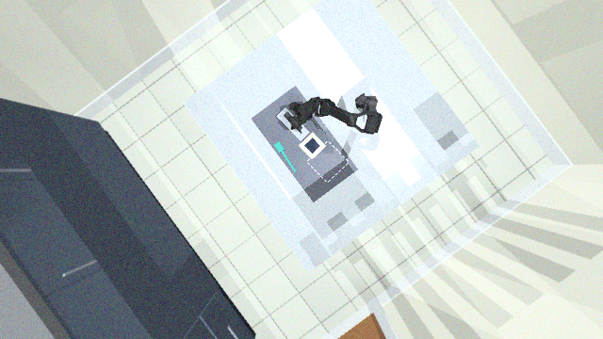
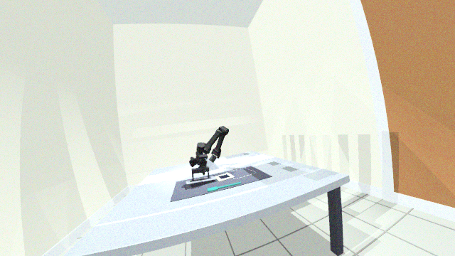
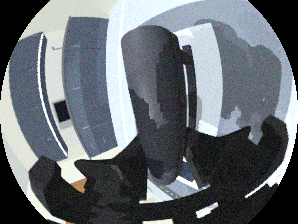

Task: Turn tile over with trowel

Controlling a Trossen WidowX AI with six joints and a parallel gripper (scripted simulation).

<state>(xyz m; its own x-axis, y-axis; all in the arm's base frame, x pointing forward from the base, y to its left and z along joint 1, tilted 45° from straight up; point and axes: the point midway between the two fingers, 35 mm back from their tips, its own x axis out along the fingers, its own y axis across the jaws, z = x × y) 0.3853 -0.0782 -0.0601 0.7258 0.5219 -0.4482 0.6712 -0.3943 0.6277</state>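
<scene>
The grey mat is 1 cm behind my gripper tip, 10 cm to the left of it and 9 cm below it. From my gripper tip the other things lie so: white tile: 4 cm behind, 14 cm to the left, 7 cm below; then teal trowel: 13 cm ahead, 8 cm to the left, 7 cm below.
</scene>
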